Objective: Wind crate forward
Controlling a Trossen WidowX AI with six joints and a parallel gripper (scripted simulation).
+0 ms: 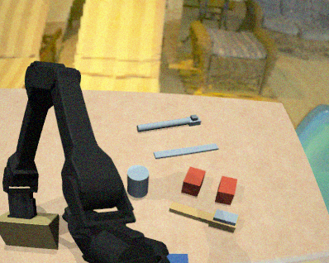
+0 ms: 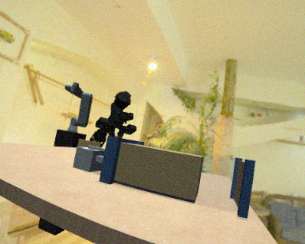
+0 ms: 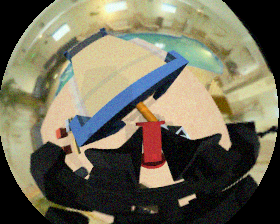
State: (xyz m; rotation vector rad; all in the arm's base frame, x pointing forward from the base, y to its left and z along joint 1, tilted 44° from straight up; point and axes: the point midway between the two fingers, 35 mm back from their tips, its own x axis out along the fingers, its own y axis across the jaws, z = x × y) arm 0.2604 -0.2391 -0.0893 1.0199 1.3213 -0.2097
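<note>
The winch handle lies 50 mm behind my gripper tip and 30 mm below it. The rest, counted from my gripper tip: grey winch 120 mm behind, 30 mm to the right, 100 mm below; blue frame 50 mm ahead, 30 mm to the right, 30 mm below; red spool-shaped piece 10 mm behind, 10 mm to the left.
</note>
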